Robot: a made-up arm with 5 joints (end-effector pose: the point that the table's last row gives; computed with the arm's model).
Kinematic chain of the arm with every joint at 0, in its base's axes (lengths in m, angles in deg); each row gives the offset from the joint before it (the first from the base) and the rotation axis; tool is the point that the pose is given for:
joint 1: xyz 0 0 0.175 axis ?
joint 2: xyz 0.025 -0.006 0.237 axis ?
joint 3: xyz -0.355 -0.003 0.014 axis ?
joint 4: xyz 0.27 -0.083 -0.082 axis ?
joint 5: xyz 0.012 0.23 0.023 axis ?
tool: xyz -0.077 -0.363 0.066
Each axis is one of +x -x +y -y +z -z.
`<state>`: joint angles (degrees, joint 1 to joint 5).
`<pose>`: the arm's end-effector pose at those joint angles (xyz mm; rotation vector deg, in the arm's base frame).
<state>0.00 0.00 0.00 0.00 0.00</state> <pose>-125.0 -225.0 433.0 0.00 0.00 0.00</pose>
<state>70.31 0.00 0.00 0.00 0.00</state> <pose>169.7 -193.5 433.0 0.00 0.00 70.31</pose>
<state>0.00 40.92 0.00 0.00 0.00</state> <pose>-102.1 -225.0 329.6 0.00 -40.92 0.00</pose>
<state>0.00 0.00 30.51 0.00 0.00</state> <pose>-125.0 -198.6 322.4 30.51 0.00 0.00</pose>
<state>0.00 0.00 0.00 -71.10 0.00</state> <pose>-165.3 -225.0 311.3 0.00 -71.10 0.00</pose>
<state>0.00 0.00 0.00 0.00 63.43</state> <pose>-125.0 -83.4 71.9 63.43 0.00 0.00</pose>
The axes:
joint 1: +z
joint 2: -y
joint 3: +x
joint 4: +y
joint 5: +x

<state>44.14 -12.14 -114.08 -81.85 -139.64</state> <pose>-34.3 -459.7 119.1 47.26 129.91 32.79</pose>
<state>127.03 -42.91 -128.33 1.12 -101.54</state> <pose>175.7 -296.0 226.9 34.61 115.18 29.09</pose>
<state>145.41 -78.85 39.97 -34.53 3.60</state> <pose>226.9 8.5 550.6 -36.20 41.93 100.35</pose>
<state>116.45 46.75 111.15 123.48 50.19</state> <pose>50.3 -2.7 146.8 65.66 -85.45 -95.24</pose>
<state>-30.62 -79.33 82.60 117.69 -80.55</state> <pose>295.1 75.8 150.5 89.66 37.37 75.41</pose>
